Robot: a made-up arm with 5 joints.
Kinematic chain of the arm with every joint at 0, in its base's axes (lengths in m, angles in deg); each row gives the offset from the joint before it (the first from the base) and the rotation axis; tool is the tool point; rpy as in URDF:
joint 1: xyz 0.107 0 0.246 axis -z
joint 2: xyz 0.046 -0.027 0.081 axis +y
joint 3: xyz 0.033 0 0.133 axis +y
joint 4: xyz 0.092 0 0.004 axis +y
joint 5: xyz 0.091 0.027 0 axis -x
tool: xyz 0 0 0 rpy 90 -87.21 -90
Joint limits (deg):
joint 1: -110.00..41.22
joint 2: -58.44..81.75
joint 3: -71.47..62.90
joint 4: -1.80..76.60
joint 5: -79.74..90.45
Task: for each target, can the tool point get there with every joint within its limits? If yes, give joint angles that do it. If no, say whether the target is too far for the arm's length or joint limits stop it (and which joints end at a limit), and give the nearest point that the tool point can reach.
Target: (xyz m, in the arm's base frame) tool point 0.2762 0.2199 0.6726
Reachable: no: too far | nearest point 0.2437 0.1776 0.5929 | short by 0.096 m
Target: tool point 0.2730 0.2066 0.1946
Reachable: yes | joints -51.22 68.43 -24.68 37.44 -50.16
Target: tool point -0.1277 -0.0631 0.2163
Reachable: no: joint limits stop it (at a limit: joint 1, joint 2, joint 3) | nearest point 0.0978 0.0253 0.2190 | short by 0.242 m
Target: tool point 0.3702 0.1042 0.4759
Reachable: yes | joints -21.60 12.19 -30.66 22.93 58.61
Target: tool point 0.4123 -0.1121 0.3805
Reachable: yes | joints 20.16 34.47 -29.28 16.18 -20.57
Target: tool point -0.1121 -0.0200 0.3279
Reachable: no: joint limits stop it (at a limit: joint 1, joint 3, joint 4) | nearest point 0.0875 0.0537 0.3280 | short by 0.213 m
